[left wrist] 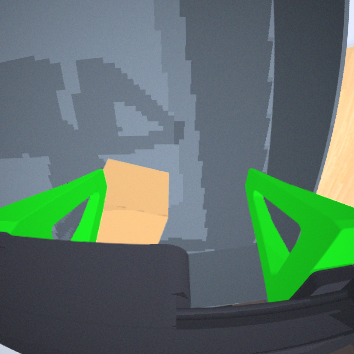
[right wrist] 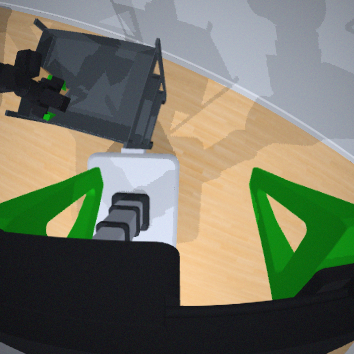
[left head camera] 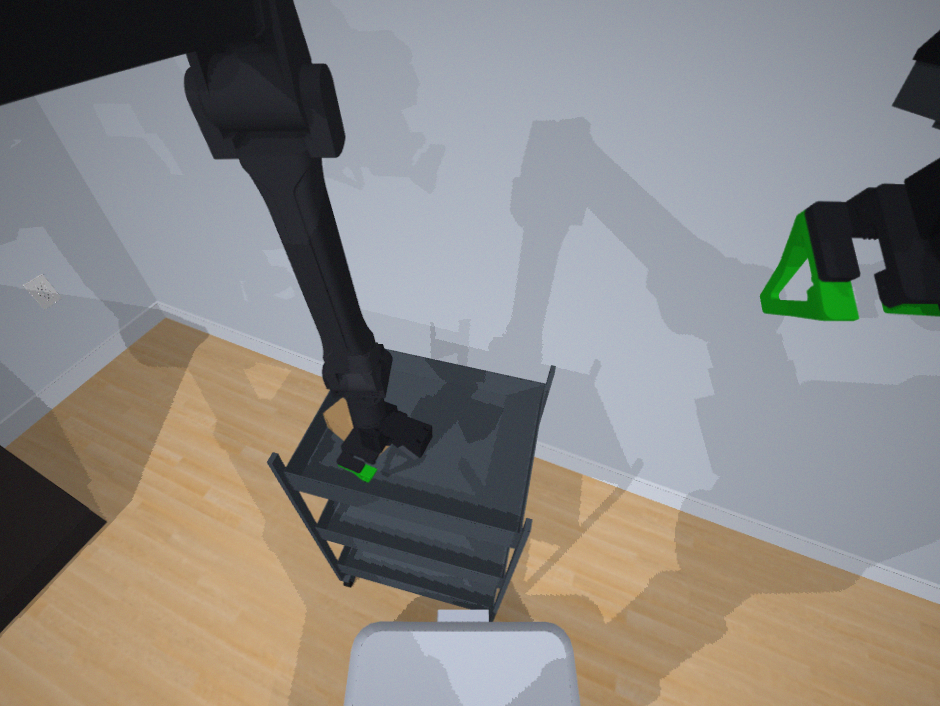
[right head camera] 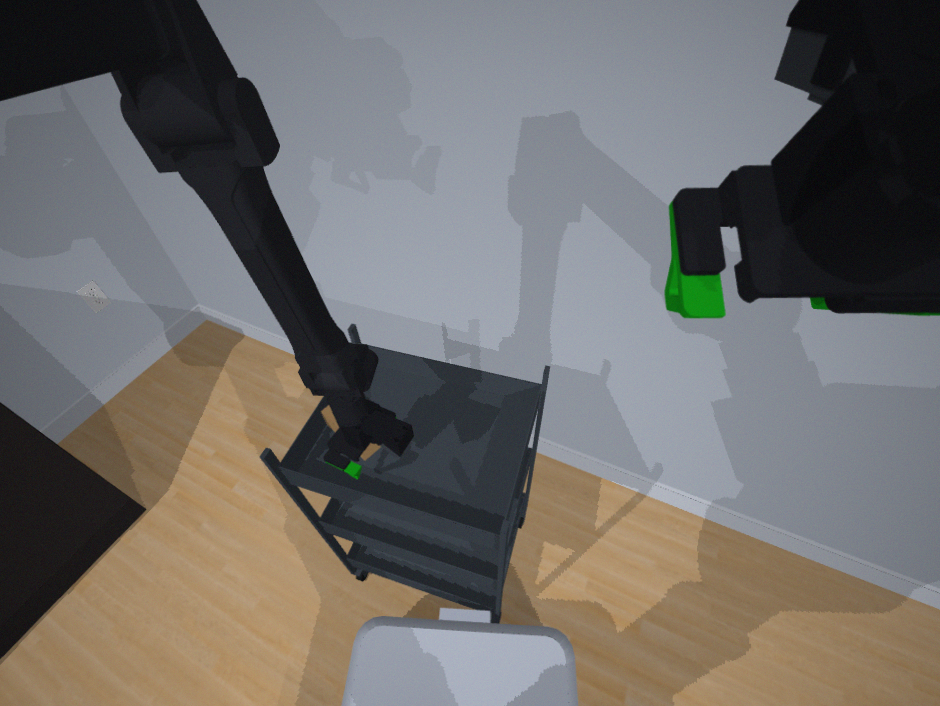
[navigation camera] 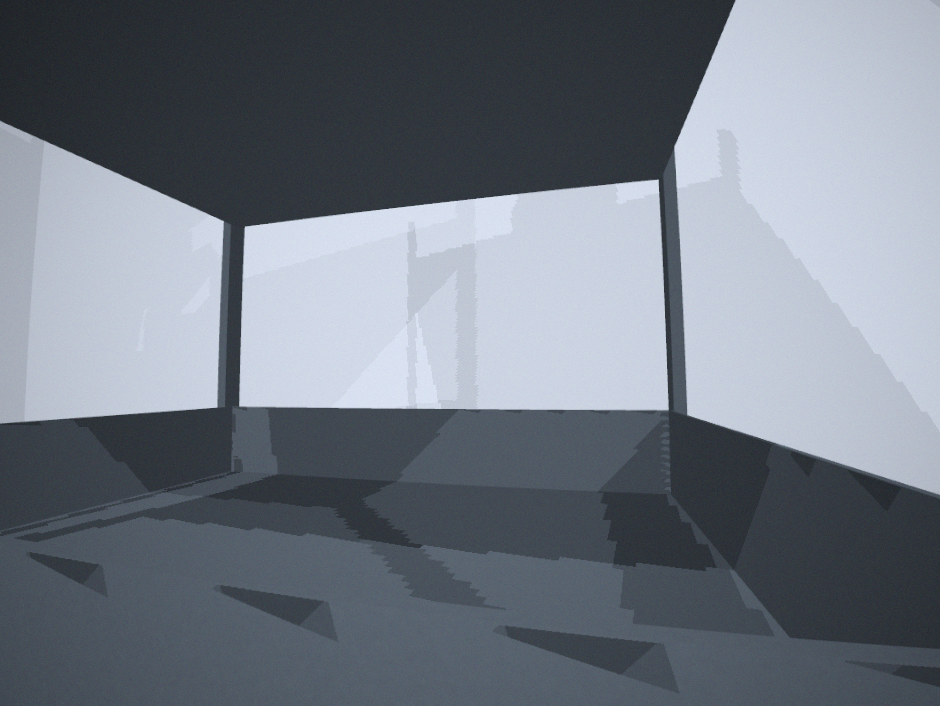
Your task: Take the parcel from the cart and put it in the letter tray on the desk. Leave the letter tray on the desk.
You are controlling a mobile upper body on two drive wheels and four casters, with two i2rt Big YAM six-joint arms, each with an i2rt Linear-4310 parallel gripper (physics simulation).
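Places are measured from the left arm's base along level axes (x ahead, y down, z left), in centimetres.
Pixels of known places: left gripper, fingertip midpoint: [left wrist: 175,177] [left head camera: 378,460] [right head camera: 369,457]; right gripper, fingertip midpoint: [right wrist: 175,175] [left head camera: 824,304] [right head camera: 740,299].
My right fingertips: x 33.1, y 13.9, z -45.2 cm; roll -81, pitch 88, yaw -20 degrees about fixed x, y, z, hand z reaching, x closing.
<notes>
Behind a point stands the place of what it marks.
The parcel [left head camera: 336,417] @(x 59.2, y 69.5, z 4.6 cm) [right head camera: 328,416] @(x 58.9, y 69.5, z 5.5 cm) [left wrist: 135,192] @(x 53.8, y 71.3, z -4.1 cm) is a tan box on the top tray of the dark grey cart [left head camera: 402,500] @(x 44.5, y 74.7, z -9.5 cm) [right head camera: 395,493] @(x 45.4, y 74.7, z -10.0 cm) [left wrist: 310,75] @(x 41.7, y 70.1, z -8.1 cm) [right wrist: 115,60] @(x 66.2, y 74.7, z -23.2 cm). My left gripper [left wrist: 175,177] @(x 50.5, y 70.4, z -4.7 cm) is open and low over the cart. In the left wrist view the parcel shows beside the left-hand finger, with the right-hand finger well apart from it; its lower part is hidden by the gripper body. My right gripper [right wrist: 175,175] @(x 33.1, y 13.9, z -45.2 cm) [left head camera: 870,303] is open and empty, high at the right. The letter tray does not show in these views.
A dark brown surface [left head camera: 37,531] @(x 51.3, y 116.5, z 91.8 cm) [right head camera: 53,531] @(x 45.4, y 113.7, z 94.4 cm) lies at the lower left; I cannot tell whether it is the desk. A pale wall [left head camera: 455,189] @(x 105.4, y 44.6, z -17.9 cm) stands behind the cart. The robot's white base [left head camera: 463,661] @(x 23.8, y 115.0, z -22.5 cm) [right head camera: 463,661] @(x 23.7, y 115.0, z -23.0 cm) is close in front of it. A cart post [navigation camera: 674,303] @(x 66.8, y 112.4, z -38.4 cm) shows in the navigation view.
</notes>
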